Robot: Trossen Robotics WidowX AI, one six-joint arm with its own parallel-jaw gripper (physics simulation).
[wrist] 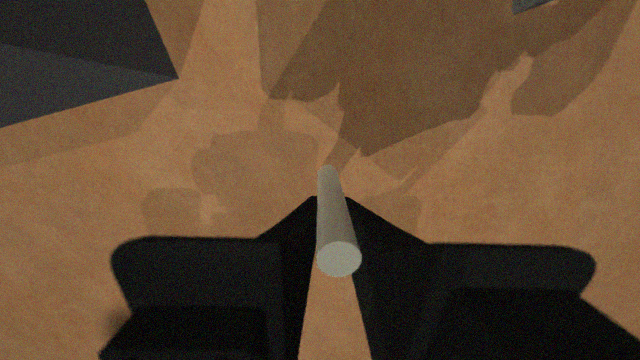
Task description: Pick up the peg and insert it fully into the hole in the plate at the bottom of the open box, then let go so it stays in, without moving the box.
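Frame: origin at the arm's base, x ahead, y left, z up, level; millimetres.
Where they show: gripper, fingertip midpoint: (329, 204).
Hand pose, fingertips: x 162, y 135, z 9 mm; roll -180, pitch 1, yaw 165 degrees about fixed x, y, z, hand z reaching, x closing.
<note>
Each offset is from my fingertips to the top centre of the thing. "spot": to the spot under its first point. Level surfaces: height alone.
The pale grey round peg {49 mm up, 2 mm back, 7 mm right} (334, 220) stands upright on the brown surface, its flat round top facing the camera. My gripper (329, 204) is shut on the peg, with one black finger close against each side of its shaft. The peg's top end rises above the fingertips toward the camera. The plate and its hole do not show in this view. I cannot tell from this view whether the dark shape at the upper left is part of the open box.
A dark blue-grey angular object {spot: 1 mm down, 101 mm ahead, 83 mm right} (75, 85) stands at the upper left, cut off by the frame. A small corner of a grey object (527, 5) shows at the top right edge. Broad shadows lie across the brown table top {31 mm down} (525, 200).
</note>
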